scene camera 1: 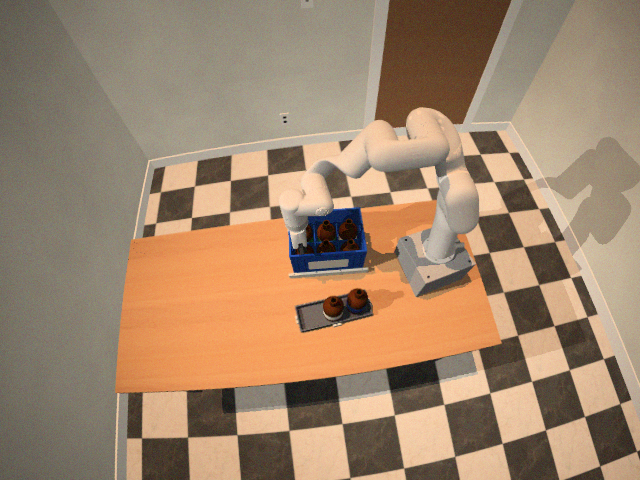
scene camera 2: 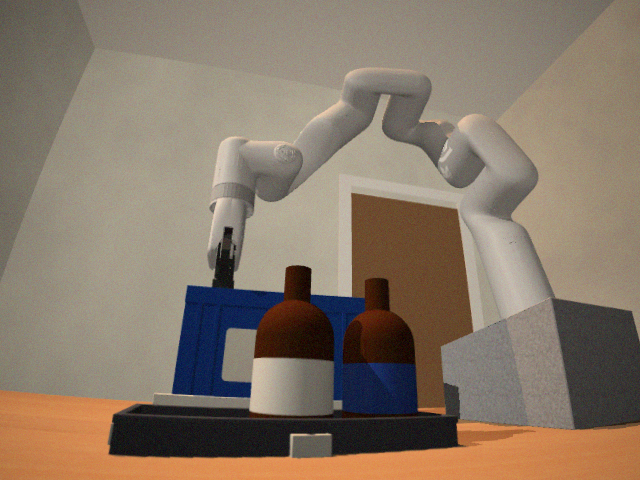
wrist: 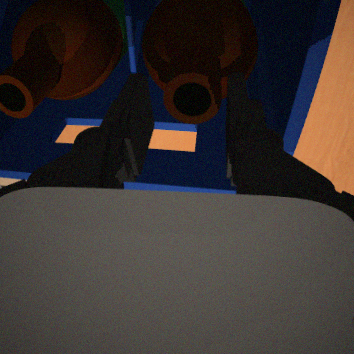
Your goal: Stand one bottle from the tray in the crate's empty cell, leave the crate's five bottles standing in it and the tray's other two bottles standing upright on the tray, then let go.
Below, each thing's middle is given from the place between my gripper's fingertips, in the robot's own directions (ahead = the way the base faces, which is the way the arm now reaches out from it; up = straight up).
Right now the pale strip (scene camera 2: 158, 398) is 14 cm below my hand, 9 cm behind it and 6 cm to the left of it. From my hand the other things lie so: blue-labelled bottle (scene camera 2: 379, 380) 21 cm to the left, 17 cm behind, 7 cm below.
